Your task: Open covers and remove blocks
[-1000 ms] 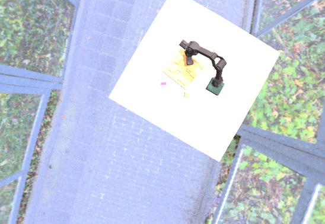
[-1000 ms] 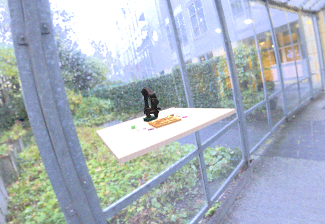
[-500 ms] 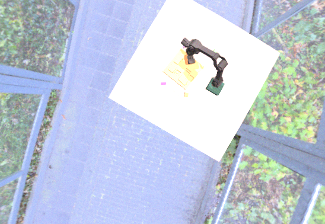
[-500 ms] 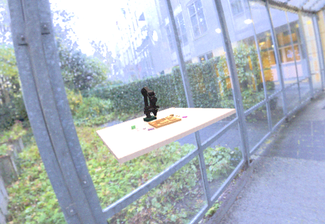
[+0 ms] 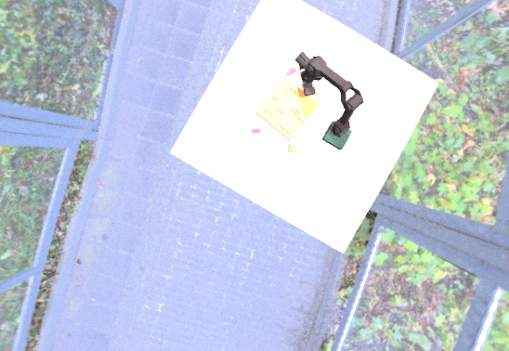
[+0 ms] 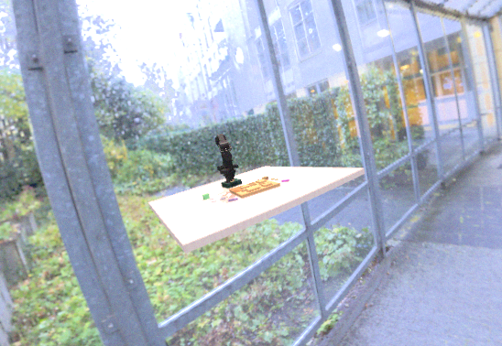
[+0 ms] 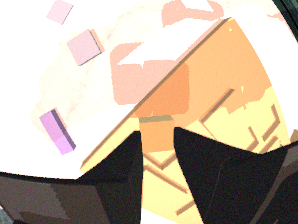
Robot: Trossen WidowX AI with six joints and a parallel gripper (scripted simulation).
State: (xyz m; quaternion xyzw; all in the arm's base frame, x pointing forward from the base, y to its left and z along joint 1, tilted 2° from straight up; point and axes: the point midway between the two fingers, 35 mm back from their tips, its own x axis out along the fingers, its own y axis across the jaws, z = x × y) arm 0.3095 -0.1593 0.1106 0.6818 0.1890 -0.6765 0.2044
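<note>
The puzzle board is 160 mm to the left of my gripper tip, 90 mm below it and 50 mm ahead of it. Also, from my gripper tip: lilac block (100 mm below, 100 mm ahead, 90 mm to the right); then green block (190 mm behind, 140 mm to the right, 90 mm below); then pink block (350 mm to the left, 160 mm ahead, 100 mm below).
</note>
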